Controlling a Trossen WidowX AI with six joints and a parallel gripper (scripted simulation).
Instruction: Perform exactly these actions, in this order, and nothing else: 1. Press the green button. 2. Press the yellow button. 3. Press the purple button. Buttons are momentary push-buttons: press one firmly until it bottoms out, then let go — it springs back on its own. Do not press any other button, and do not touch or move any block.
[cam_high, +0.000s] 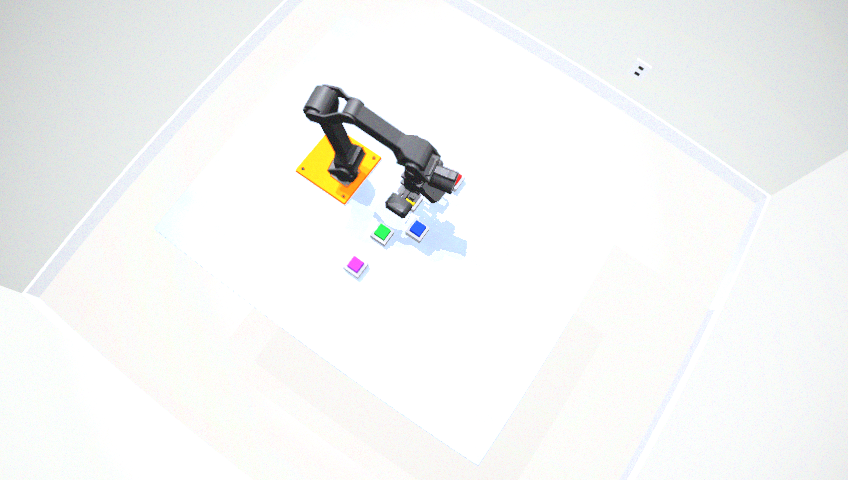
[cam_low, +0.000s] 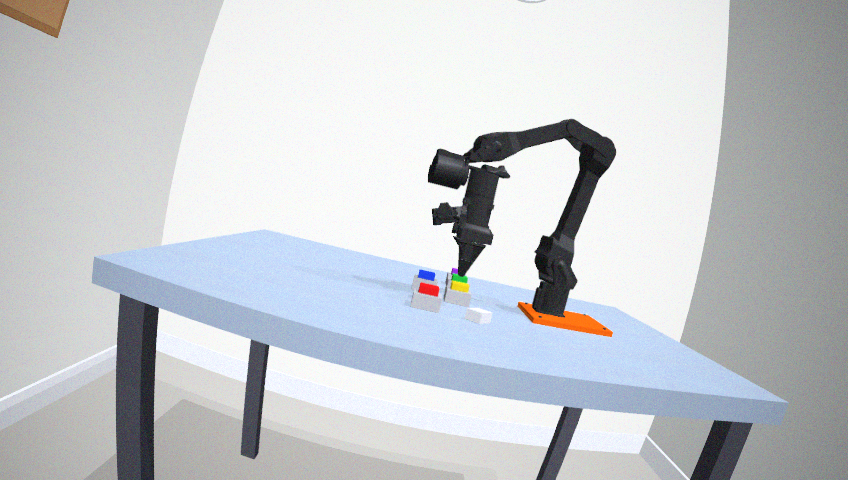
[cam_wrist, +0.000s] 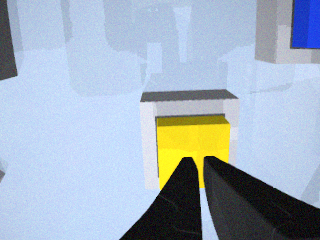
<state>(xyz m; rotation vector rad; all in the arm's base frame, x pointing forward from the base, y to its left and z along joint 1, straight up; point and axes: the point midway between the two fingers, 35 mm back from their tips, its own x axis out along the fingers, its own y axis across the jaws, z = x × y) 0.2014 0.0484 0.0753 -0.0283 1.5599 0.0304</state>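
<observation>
Now: the yellow button 20 mm below my gripper tip. Also, from my gripper tip: red button 120 mm to the left, 50 mm ahead, 20 mm below; then blue button 60 mm to the right, 60 mm ahead, 20 mm below; then green button 130 mm to the right, 20 mm below, 10 mm behind.
</observation>
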